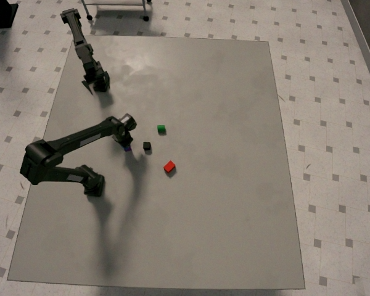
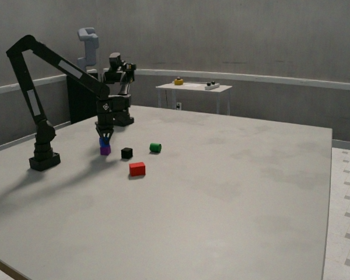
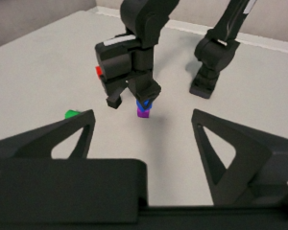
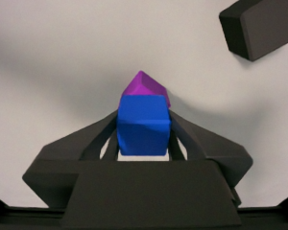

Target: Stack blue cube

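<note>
The blue cube lies right at my right hand. Round my right hand: black cube: 12 cm ahead, 1 cm to the right, 4 cm below; then green block: 21 cm ahead, 11 cm to the left, 4 cm below; then purple cube: 4 cm below.
</note>
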